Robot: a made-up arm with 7 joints. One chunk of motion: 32 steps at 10 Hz.
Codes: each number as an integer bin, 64 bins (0 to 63) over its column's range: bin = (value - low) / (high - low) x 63, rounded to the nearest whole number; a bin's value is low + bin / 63 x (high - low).
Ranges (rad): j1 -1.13..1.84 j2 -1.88..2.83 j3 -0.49..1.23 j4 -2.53..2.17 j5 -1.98..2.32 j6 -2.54..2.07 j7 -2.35..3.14
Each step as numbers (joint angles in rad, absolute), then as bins.
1 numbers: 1.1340 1.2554 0.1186 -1.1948 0.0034 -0.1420 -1.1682
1 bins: 48 42 22 18 29 33 14
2 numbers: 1.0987 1.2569 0.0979 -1.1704 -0.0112 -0.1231 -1.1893
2 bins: 47 42 22 18 29 33 13
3 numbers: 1.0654 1.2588 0.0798 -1.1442 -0.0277 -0.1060 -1.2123
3 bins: 47 42 21 19 29 33 13
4 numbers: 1.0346 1.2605 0.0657 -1.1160 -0.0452 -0.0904 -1.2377
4 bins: 46 42 20 19 28 33 13
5 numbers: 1.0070 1.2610 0.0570 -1.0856 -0.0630 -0.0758 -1.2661
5 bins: 45 42 20 19 28 34 12
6 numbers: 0.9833 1.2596 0.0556 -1.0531 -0.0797 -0.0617 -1.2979
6 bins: 45 42 20 20 28 34 12
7 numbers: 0.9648 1.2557 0.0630 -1.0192 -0.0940 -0.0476 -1.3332
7 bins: 44 42 20 20 28 34 12
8 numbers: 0.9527 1.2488 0.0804 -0.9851 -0.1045 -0.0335 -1.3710
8 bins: 44 42 21 21 27 34 11
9 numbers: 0.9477 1.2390 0.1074 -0.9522 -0.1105 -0.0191 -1.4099
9 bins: 44 42 22 21 27 34 11
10 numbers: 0.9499 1.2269 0.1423 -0.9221 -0.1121 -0.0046 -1.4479
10 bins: 44 42 23 22 27 35 10
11 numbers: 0.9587 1.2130 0.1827 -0.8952 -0.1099 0.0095 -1.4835
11 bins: 44 41 25 22 27 35 10
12 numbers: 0.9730 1.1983 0.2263 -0.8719 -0.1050 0.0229 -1.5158
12 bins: 45 41 26 22 27 35 10
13 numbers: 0.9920 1.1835 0.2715 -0.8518 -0.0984 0.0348 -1.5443
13 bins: 45 41 28 22 28 35 9
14 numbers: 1.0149 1.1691 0.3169 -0.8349 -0.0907 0.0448 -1.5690
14 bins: 45 41 30 23 28 35 9
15 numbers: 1.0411 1.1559 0.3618 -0.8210 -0.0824 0.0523 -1.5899
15 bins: 46 41 31 23 28 35 9
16 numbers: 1.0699 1.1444 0.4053 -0.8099 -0.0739 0.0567 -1.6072
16 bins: 47 40 33 23 28 35 9
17 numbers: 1.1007 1.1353 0.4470 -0.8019 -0.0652 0.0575 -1.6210
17 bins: 47 40 34 23 28 35 8
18 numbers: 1.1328 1.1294 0.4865 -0.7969 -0.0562 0.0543 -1.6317
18 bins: 48 40 36 23 28 35 8
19 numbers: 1.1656 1.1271 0.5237 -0.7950 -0.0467 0.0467 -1.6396
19 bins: 49 40 37 23 28 35 8
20 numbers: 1.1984 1.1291 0.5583 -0.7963 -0.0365 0.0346 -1.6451
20 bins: 49 40 38 23 28 35 8
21 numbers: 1.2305 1.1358 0.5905 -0.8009 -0.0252 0.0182 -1.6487
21 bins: 50 40 40 23 29 35 8
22 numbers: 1.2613 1.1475 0.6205 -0.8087 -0.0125 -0.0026 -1.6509
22 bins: 51 40 41 23 29 35 8
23 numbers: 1.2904 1.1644 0.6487 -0.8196 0.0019 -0.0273 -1.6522
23 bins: 51 41 42 23 29 34 8
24 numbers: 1.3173 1.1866 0.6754 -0.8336 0.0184 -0.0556 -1.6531
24 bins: 52 41 43 23 29 34 8
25 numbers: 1.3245 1.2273 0.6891 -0.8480 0.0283 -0.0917 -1.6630
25 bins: 52 42 43 23 29 33 8
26 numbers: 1.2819 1.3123 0.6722 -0.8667 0.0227 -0.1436 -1.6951
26 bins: 51 43 43 22 29 33 8
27 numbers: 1.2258 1.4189 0.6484 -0.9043 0.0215 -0.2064 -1.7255
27 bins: 50 44 42 22 29 32 7
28 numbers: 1.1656 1.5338 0.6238 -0.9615 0.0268 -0.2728 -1.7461
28 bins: 49 46 41 21 29 31 7
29 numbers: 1.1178 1.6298 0.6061 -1.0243 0.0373 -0.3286 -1.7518
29 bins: 48 47 40 20 30 30 7
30 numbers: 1.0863 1.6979 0.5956 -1.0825 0.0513 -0.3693 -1.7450
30 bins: 47 48 40 19 30 30 7
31 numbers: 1.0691 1.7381 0.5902 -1.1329 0.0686 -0.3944 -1.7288
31 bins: 47 48 40 19 30 29 7
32 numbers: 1.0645 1.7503 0.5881 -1.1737 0.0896 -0.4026 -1.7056
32 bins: 47 49 39 18 30 29 7
